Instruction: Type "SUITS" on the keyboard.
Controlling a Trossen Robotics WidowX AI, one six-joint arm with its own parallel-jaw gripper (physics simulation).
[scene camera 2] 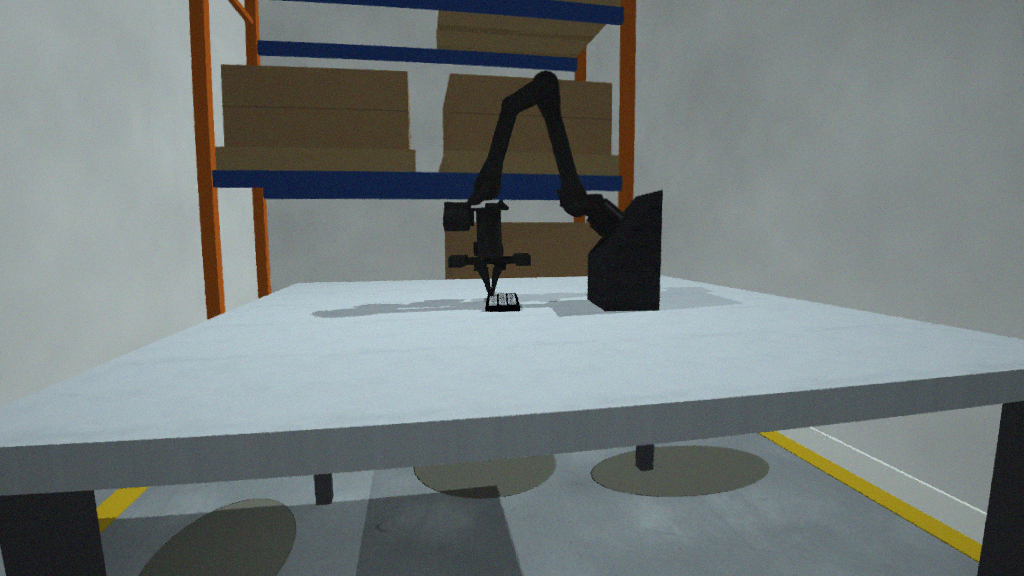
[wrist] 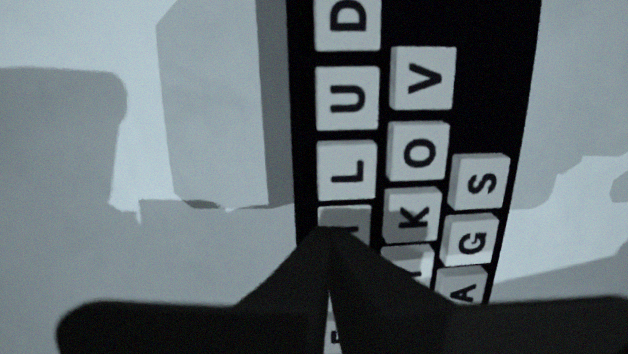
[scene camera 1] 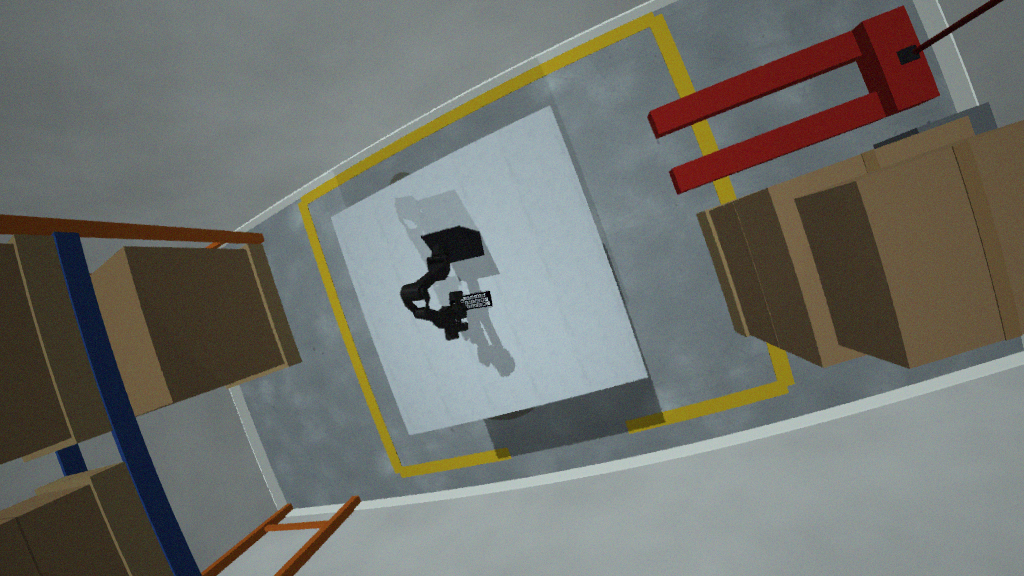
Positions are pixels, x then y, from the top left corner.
Scene:
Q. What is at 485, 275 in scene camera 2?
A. My gripper.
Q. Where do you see a black keyboard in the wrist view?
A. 495, 54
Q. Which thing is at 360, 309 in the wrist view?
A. My gripper.

